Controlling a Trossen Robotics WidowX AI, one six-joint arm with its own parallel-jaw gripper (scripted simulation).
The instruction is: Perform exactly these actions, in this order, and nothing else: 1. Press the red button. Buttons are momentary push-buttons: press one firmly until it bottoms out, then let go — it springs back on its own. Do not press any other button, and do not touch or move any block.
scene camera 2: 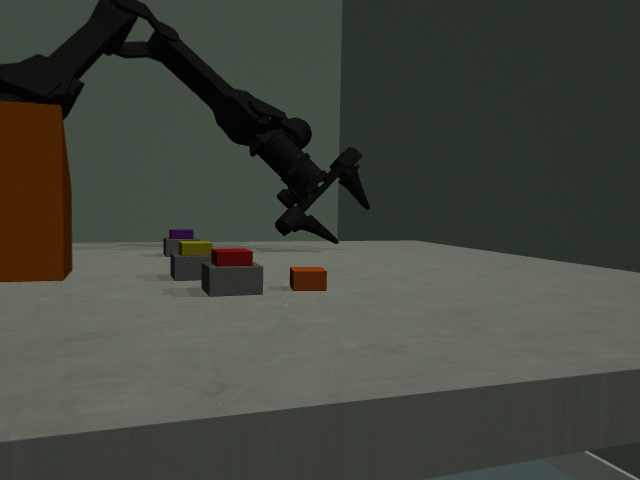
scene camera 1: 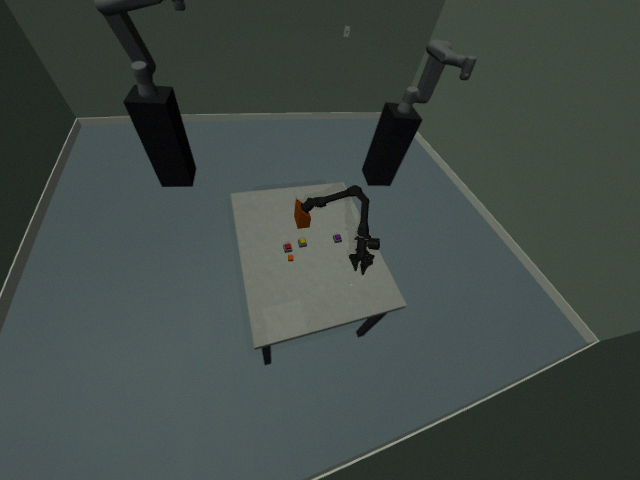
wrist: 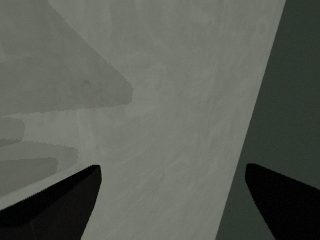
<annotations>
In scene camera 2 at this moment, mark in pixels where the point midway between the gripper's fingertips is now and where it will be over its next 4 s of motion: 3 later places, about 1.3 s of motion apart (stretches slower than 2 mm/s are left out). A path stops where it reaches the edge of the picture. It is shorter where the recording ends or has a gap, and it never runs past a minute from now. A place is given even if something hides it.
The gripper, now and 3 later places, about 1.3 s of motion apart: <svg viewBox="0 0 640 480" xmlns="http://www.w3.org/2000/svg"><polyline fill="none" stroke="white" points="353,226 239,193 233,256 212,172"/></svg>
</annotations>
